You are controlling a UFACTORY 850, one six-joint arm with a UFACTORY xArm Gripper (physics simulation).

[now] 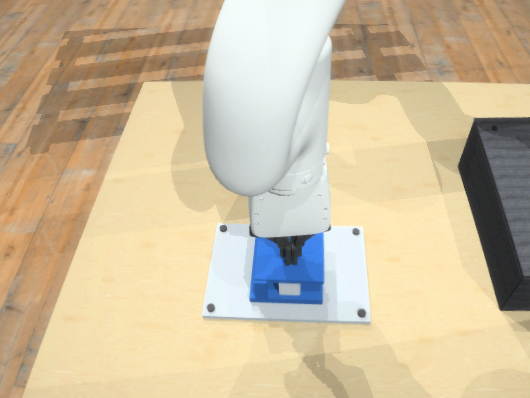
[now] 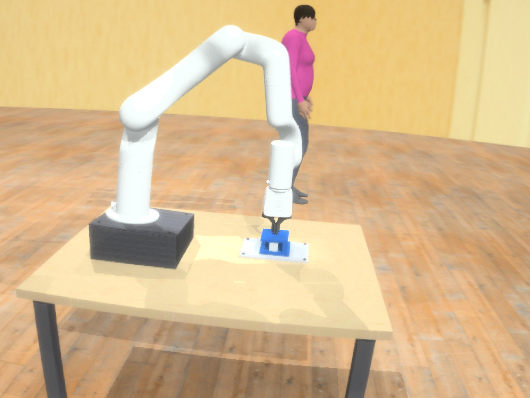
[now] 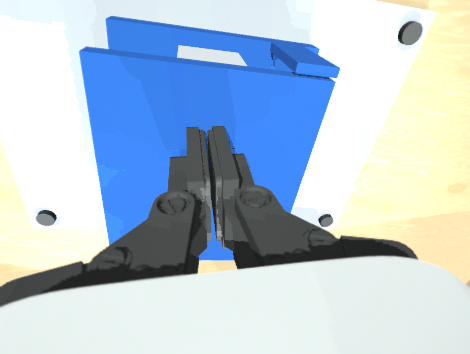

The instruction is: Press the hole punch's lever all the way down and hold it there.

In view: my gripper (image 1: 290, 257), a blue lever (image 1: 270, 267) and a white plate (image 2: 298, 252).
The blue lever also shows in image 3 (image 3: 139, 105). My gripper also shows in image 2 (image 2: 275, 233) and in image 3 (image 3: 206, 155). The white plate shows as well in image 3 (image 3: 55, 165).
